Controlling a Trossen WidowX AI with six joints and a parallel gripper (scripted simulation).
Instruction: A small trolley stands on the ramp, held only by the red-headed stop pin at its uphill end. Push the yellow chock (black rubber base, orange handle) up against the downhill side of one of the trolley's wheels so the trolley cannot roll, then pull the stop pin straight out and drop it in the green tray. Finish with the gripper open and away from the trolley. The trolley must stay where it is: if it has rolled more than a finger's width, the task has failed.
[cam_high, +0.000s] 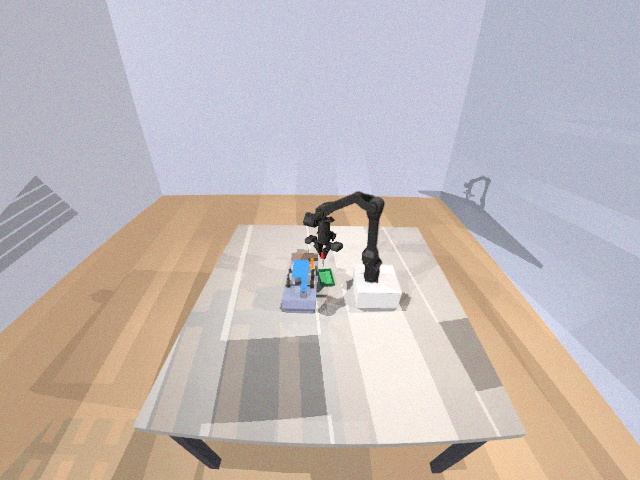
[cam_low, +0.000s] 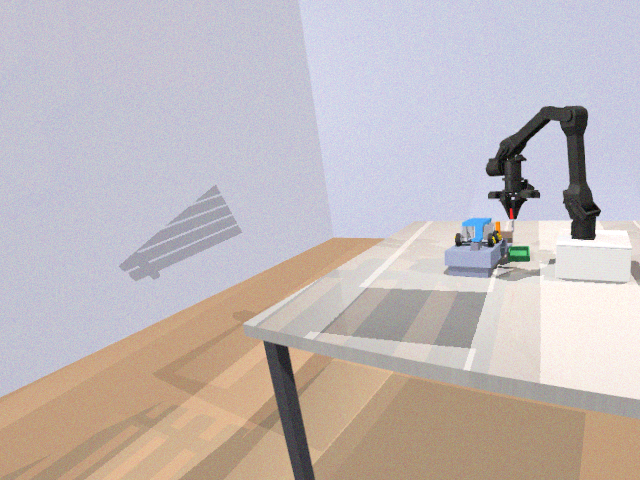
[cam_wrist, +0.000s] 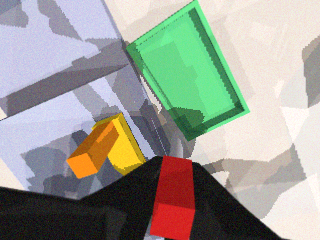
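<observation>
Now: the red-headed stop pin right at my gripper tip. Also, from my gripper tip: yellow chock (50 mm ahead, 20 mm to the left, 50 mm below); trolley (90 mm ahead, 110 mm to the left, 30 mm below); grey ramp block (90 mm ahead, 110 mm to the left, 90 mm below).
</observation>
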